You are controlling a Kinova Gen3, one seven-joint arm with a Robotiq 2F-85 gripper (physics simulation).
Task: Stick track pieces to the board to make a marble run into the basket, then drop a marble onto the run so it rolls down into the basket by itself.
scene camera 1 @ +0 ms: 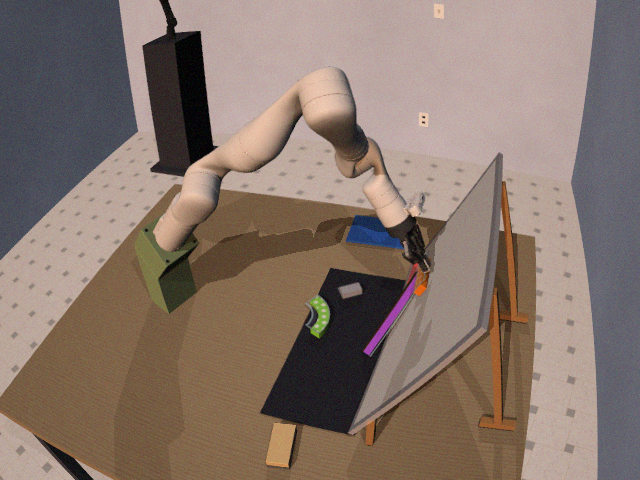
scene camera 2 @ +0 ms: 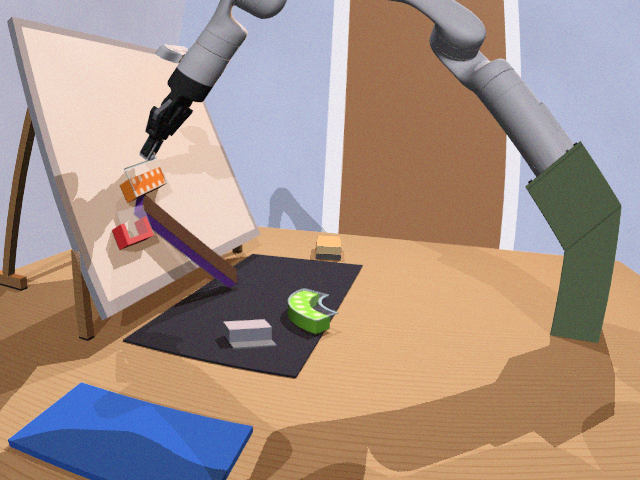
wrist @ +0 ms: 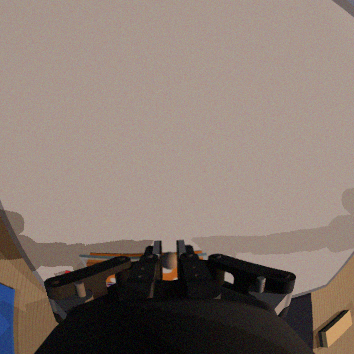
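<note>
My gripper is shut on a small marble, seen between the fingers in the wrist view. The fingertips are at the upper edge of the orange dotted track piece, close to the tilted board; whether they touch is unclear. The orange piece is on the board. A long purple and brown piece sticks out from the board below it, slanting in scene camera 2. The red basket is on the board, lower and left of the orange piece in that view.
A green dotted curved piece and a pale grey block lie on the black mat. A blue panel and a tan block lie on the table.
</note>
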